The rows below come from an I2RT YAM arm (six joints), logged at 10 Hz.
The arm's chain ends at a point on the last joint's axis. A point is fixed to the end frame.
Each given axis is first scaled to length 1.
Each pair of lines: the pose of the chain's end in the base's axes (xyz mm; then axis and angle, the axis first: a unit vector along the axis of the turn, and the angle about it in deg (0 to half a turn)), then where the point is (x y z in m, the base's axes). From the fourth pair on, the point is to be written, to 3 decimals.
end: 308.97 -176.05 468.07 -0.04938 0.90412 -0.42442 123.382
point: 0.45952 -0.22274 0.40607
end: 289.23 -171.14 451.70 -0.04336 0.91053 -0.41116 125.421
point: 0.43692 -0.21804 0.38331
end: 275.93 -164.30 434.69 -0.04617 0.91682 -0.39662 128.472
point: 0.41920 -0.21059 0.35710
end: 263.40 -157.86 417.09 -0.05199 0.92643 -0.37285 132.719
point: 0.400 -0.202 0.327
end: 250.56 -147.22 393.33 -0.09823 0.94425 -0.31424 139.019
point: 0.374 -0.175 0.281
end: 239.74 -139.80 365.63 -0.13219 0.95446 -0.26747 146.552
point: 0.345 -0.156 0.234
